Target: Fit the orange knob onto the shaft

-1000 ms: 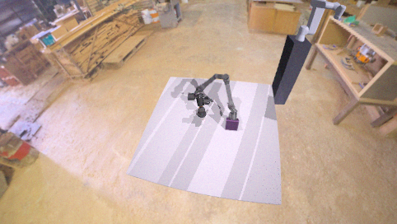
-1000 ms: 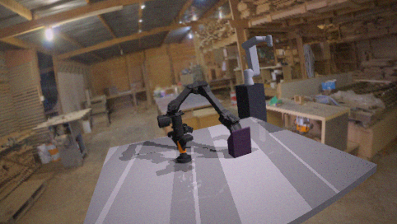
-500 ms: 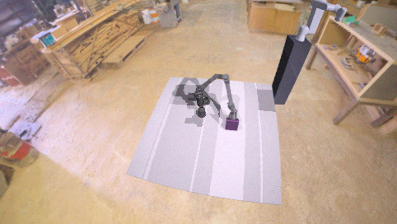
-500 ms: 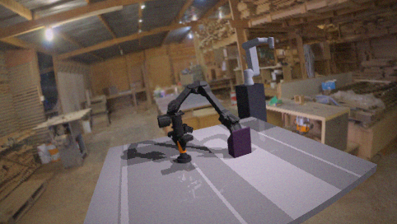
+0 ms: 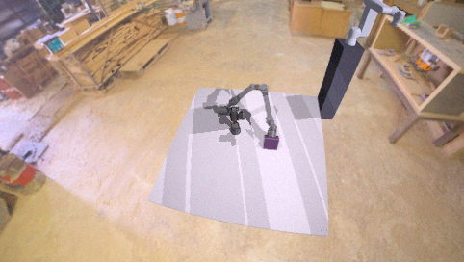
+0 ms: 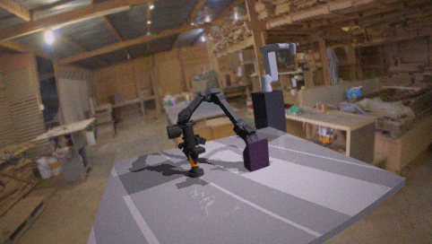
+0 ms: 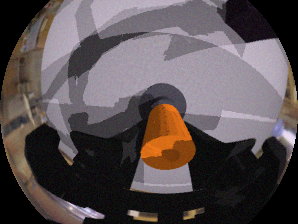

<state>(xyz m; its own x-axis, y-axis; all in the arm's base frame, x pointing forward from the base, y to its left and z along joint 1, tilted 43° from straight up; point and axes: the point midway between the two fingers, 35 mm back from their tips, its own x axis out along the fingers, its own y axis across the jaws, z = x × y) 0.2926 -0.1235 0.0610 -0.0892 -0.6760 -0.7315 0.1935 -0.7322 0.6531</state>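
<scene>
My gripper tip is 40 mm above the dark round pedestal. The rest, counted from my gripper tip: orange knob: 20 mm above.
</scene>
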